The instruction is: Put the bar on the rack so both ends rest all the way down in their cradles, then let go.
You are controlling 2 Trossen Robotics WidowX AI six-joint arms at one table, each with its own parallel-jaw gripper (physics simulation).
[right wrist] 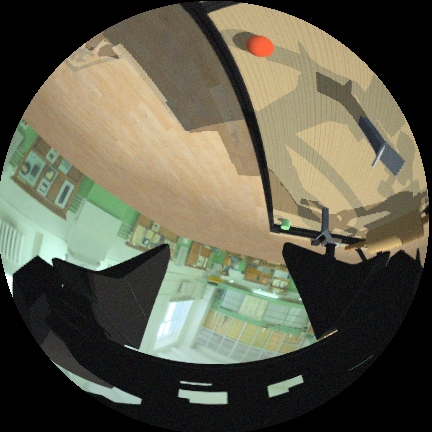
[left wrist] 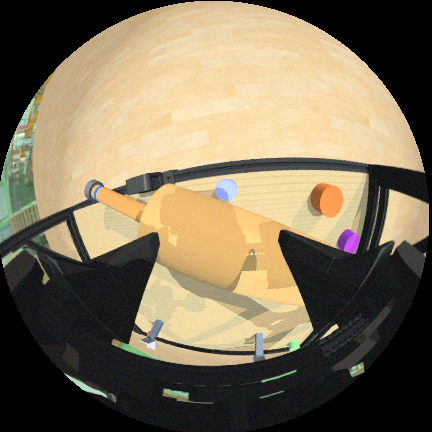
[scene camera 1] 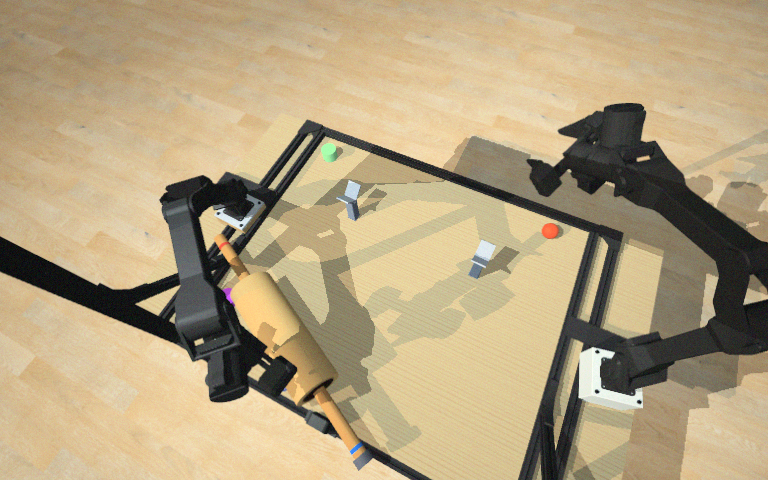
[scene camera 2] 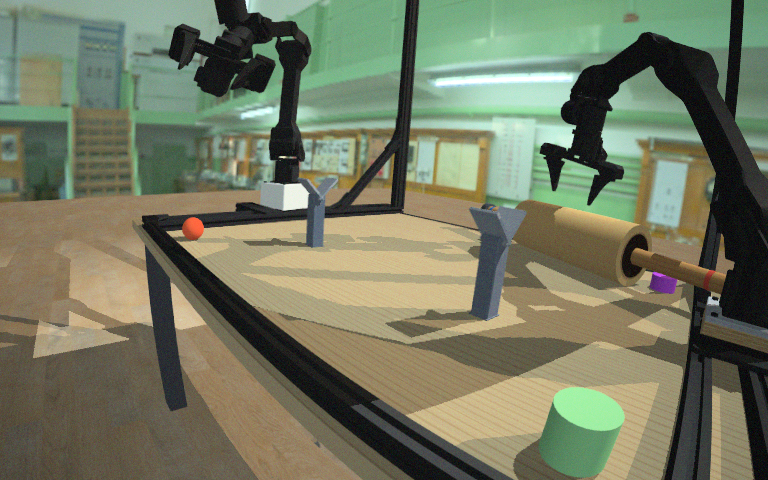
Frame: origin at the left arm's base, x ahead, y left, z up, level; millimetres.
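Seen in the pictures: left gripper, fingertip midpoint: [left wrist: 219, 237] [scene camera 1: 270, 368] [scene camera 2: 570, 198]; right gripper, fingertip midpoint: [right wrist: 227, 249] [scene camera 1: 543, 146] [scene camera 2: 205, 76]; left arm's base, link origin: [right wrist: 330, 244] [scene camera 1: 239, 208] [scene camera 2: 750, 316]; right arm's base, link origin: [scene camera 1: 617, 376] [scene camera 2: 286, 182].
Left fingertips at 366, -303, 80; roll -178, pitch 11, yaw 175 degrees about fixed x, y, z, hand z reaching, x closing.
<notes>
Pixels of each thing's middle, then the offset from my left fingertips to it, as dx, dy, dz.
- green cylinder, body centre: [scene camera 2: 580, 430] [scene camera 1: 329, 152] [left wrist: 293, 344] [right wrist: 285, 224] -262, +604, -107
- orange-red ball, body centre: [scene camera 2: 192, 228] [right wrist: 259, 45] [scene camera 1: 550, 230] +418, +647, -104
The bar [scene camera 1: 286, 325] [scene camera 2: 583, 237] [left wrist: 200, 240], a wooden rolling pin with a thick tan roller and thin handles, lies slantwise at the left in scene camera 1, off the rack. One handle has a red band, the other a blue band and grey tip. The rack is two separate grey Y-topped posts, one post [scene camera 1: 352, 210] [scene camera 2: 489, 277] nearer the green cylinder and the other post [scene camera 1: 474, 270] [scene camera 2: 315, 226] nearer the ball; both cradles hold no bar. My left gripper [scene camera 2: 572, 196] [left wrist: 219, 237] is open above the roller. My right gripper [scene camera 1: 544, 147] [right wrist: 227, 249] is open and raised, far from the bar.
A green cylinder [scene camera 1: 329, 152] [scene camera 2: 583, 433] and an orange-red ball [scene camera 1: 549, 230] [scene camera 2: 193, 228] [right wrist: 260, 46] stand near table corners. Purple [left wrist: 348, 241], orange [left wrist: 327, 200] and blue [left wrist: 226, 190] cylinders stand beyond the bar in the left wrist view. A black rail [scene camera 1: 464, 181] borders the table.
</notes>
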